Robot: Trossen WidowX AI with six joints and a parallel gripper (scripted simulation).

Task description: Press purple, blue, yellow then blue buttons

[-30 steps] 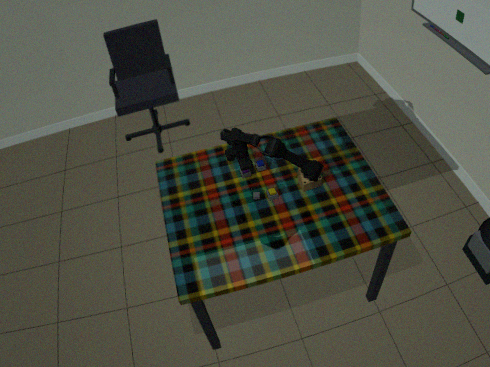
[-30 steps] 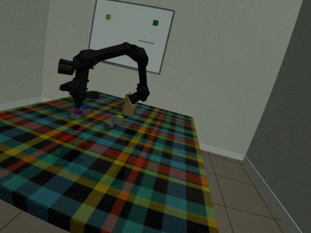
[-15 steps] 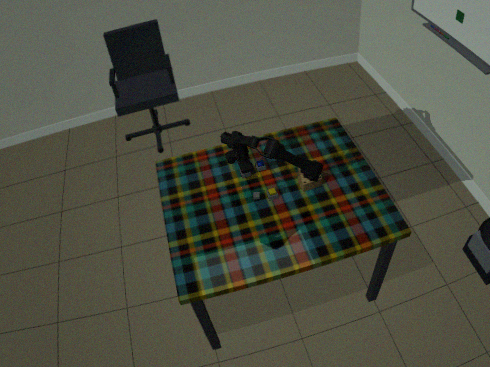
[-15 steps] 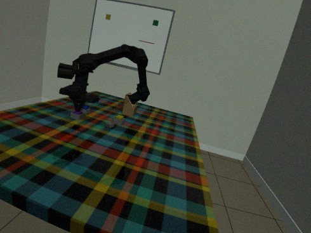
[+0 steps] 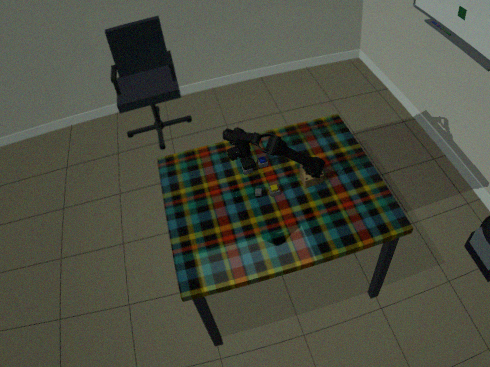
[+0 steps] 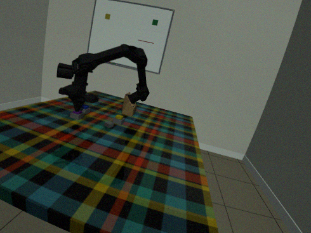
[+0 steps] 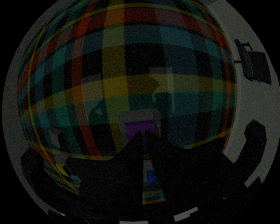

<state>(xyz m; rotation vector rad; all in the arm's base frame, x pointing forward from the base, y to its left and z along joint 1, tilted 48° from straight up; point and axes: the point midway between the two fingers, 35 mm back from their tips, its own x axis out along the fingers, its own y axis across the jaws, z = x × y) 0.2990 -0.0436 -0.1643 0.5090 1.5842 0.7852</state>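
Right now the purple button is 10 mm below my gripper tip. From my gripper tip the other things lie so: yellow button (110 mm behind, 180 mm to the left); then small grey block (30 mm behind, 170 mm to the left, 20 mm below); then blue button (90 mm behind, 30 mm to the right).
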